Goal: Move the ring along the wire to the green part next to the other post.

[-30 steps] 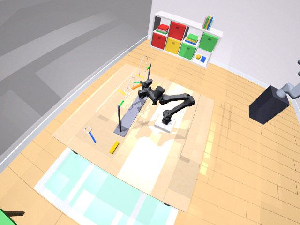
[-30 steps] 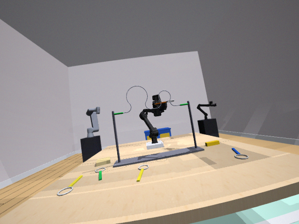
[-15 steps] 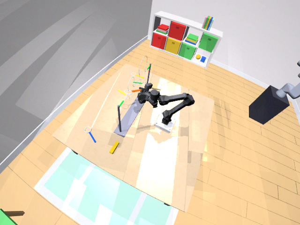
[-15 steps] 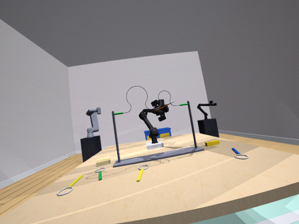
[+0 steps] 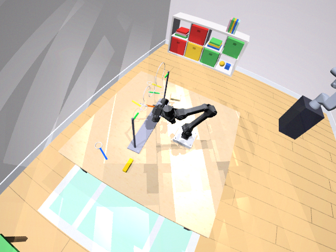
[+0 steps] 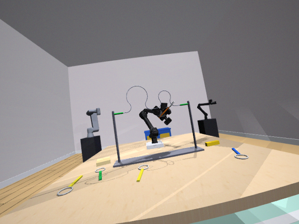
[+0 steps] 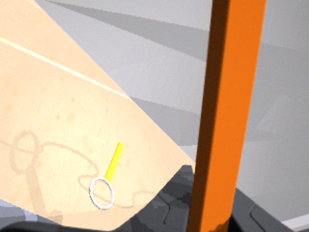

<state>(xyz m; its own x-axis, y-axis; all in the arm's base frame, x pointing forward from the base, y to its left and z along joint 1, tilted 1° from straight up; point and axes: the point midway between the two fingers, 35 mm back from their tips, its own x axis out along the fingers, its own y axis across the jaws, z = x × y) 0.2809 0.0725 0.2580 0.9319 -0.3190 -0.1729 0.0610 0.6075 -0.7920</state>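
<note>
My gripper tip is 7 cm to the right of the orange-handled ring and 6 cm below it. From my gripper tip the other things lie so: blue-handled ring (23 cm ahead, 41 cm to the left, 29 cm below); then yellow block (4 cm behind, 40 cm to the left, 28 cm below); then tan block (2 cm behind, 49 cm to the right, 28 cm below).
</note>
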